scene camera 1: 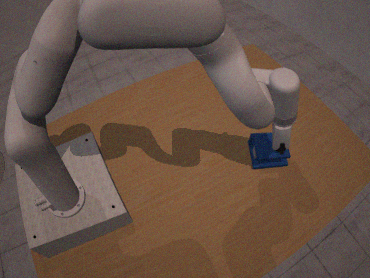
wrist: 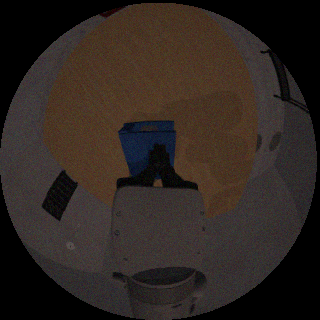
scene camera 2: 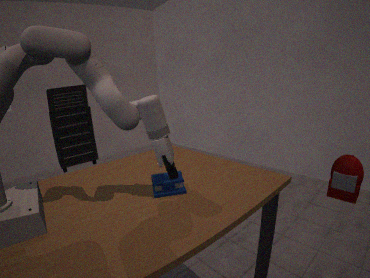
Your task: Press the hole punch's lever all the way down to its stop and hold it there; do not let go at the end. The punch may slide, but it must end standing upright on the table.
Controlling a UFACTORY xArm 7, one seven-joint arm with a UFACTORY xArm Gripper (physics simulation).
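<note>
I can see a blue hole punch (scene camera 1: 256,164), and the wrist view gives me the blue hole punch (wrist: 149,124) too.
</note>
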